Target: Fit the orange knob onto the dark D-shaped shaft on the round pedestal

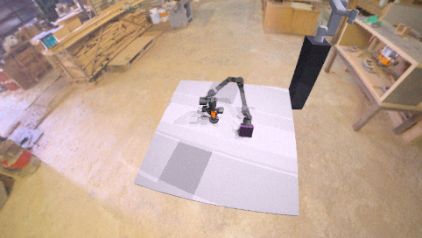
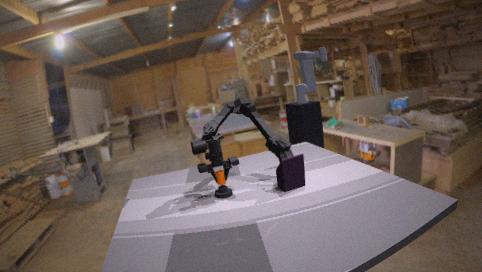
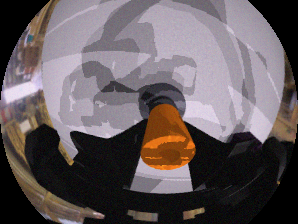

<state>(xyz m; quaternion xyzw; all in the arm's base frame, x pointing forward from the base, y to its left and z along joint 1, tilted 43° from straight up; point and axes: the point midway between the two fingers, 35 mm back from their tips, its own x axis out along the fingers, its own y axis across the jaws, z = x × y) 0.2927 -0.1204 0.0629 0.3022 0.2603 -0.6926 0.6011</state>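
Right now the orange knob is 2 cm above my gripper tip. Round my gripper tip: dark round pedestal 4 cm below.
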